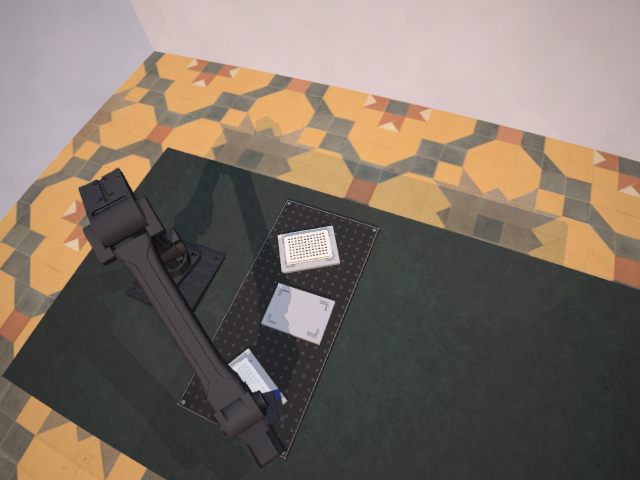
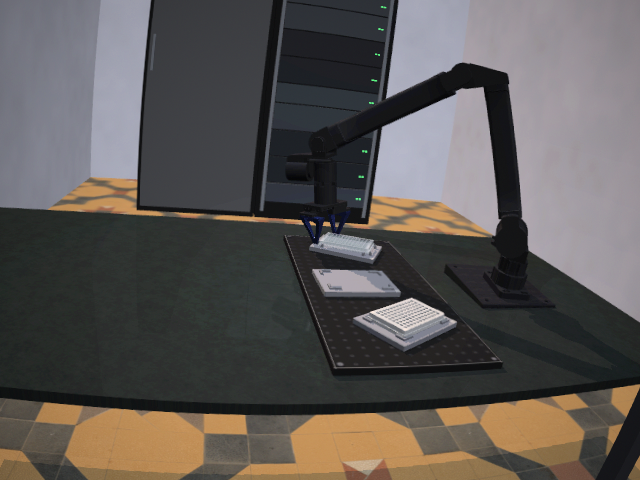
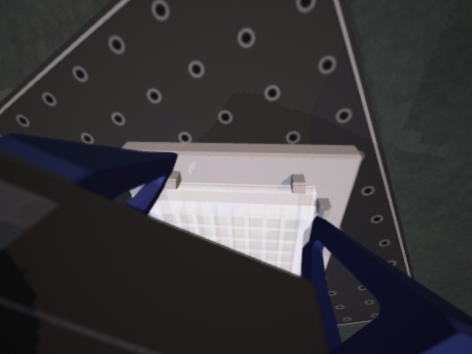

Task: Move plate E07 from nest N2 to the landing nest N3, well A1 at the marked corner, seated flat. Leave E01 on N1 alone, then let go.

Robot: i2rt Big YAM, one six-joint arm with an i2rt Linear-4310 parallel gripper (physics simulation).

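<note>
A clear, whitish well plate, taken as E07, sits between the corner posts of the far light-grey nest. My gripper points down and is shut on this plate, with blue fingers at opposite sides. The arm and gripper body hide part of the plate; no gap under it can be made out. The bare middle nest has raised corner brackets. A cream plate, taken as E01, lies on the third nest. Plate names and well A1 are not legible.
The three nests stand in a row, at differing angles, on a black perforated board. The arm's base plate is beside the board. A grey cabinet and a server rack stand beyond the table.
</note>
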